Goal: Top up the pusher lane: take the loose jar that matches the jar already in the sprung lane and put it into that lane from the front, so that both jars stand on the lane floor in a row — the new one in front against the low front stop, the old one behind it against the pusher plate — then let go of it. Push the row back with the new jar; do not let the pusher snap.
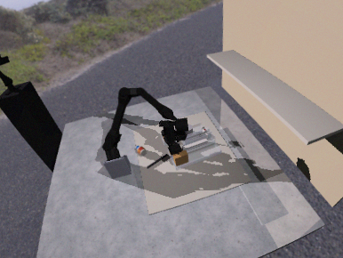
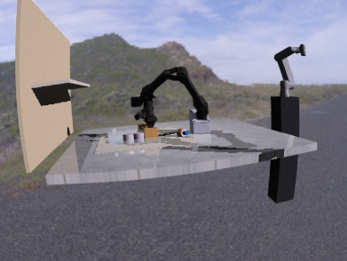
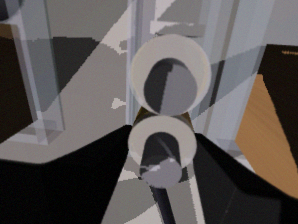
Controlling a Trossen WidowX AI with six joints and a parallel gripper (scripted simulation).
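Now: gripper tip 100 mm past the black stick, 30 mm to the left of it and 30 mm above it. Also, from my gripper tip: shelf (510 mm ahead, 330 mm above, 60 mm to the left); then lane (140 mm ahead, 50 mm to the left, 10 mm below).
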